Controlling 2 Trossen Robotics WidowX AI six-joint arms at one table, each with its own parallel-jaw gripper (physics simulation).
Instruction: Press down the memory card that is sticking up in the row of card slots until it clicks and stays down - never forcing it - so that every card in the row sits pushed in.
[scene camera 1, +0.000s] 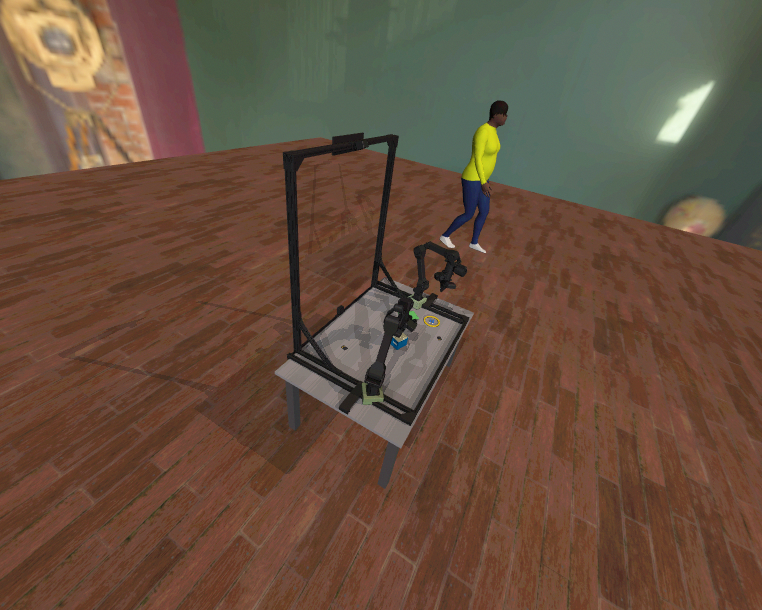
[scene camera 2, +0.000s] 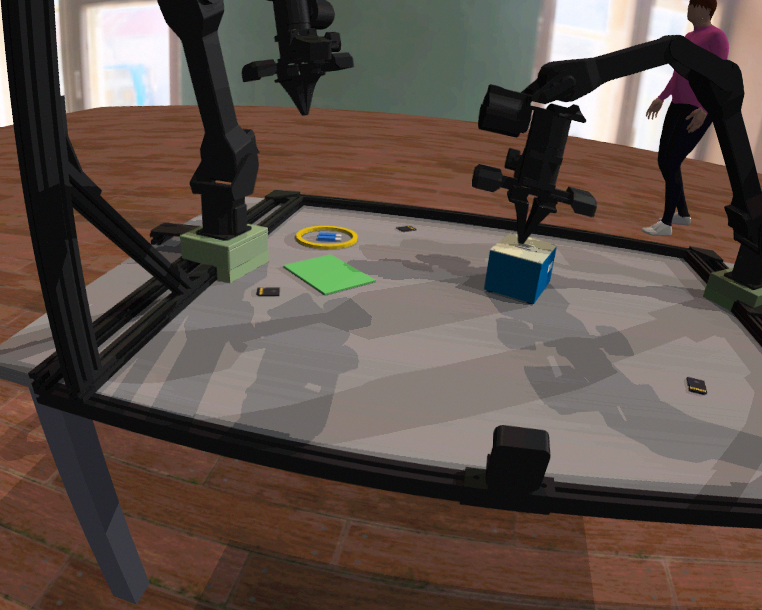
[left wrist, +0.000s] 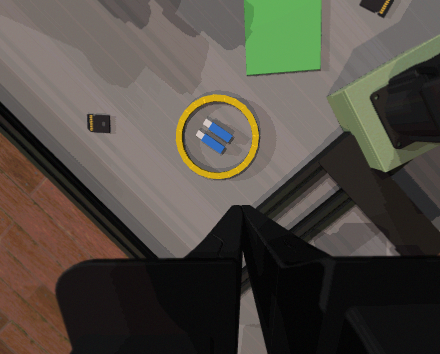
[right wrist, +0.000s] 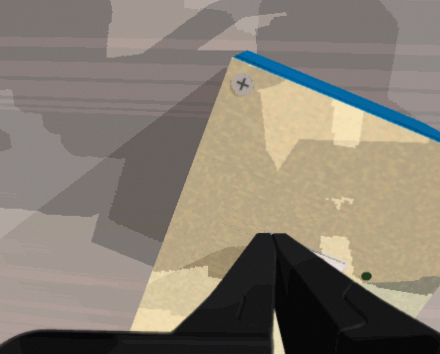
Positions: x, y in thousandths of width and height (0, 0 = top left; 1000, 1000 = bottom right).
Scene:
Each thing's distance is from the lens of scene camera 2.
my left gripper (scene camera 2: 401, 189): 0.92 m
my right gripper (scene camera 2: 683, 398): 0.82 m

